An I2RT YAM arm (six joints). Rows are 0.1 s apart.
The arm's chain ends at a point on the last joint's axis. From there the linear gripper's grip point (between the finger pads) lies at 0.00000 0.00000 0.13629 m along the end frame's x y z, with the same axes.
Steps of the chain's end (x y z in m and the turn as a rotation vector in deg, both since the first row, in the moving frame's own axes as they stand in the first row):
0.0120, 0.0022, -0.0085, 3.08, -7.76, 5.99
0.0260, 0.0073, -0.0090, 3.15, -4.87, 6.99
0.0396, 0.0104, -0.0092, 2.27, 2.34, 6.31
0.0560, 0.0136, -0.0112, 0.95, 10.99, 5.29
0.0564, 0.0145, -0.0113, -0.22, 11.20, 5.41
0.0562, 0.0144, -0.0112, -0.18, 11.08, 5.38
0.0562, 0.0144, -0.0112, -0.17, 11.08, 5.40
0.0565, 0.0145, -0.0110, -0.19, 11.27, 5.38
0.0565, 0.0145, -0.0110, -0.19, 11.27, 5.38
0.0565, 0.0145, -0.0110, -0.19, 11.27, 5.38
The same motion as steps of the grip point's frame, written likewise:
-0.0060, -0.0060, -0.0099, 3.08, -7.76, 5.99
0.0149, -0.0009, -0.0097, 3.15, -4.87, 6.99
0.0454, 0.0053, -0.0094, 2.27, 2.34, 6.31
0.0820, 0.0126, -0.0137, 0.95, 10.99, 5.29
0.0828, 0.0163, -0.0139, -0.22, 11.20, 5.41
0.0823, 0.0161, -0.0137, -0.18, 11.08, 5.38
0.0823, 0.0160, -0.0137, -0.17, 11.08, 5.40
0.0831, 0.0162, -0.0136, -0.19, 11.27, 5.38
0.0831, 0.0162, -0.0136, -0.19, 11.27, 5.38
0.0831, 0.0162, -0.0136, -0.19, 11.27, 5.38

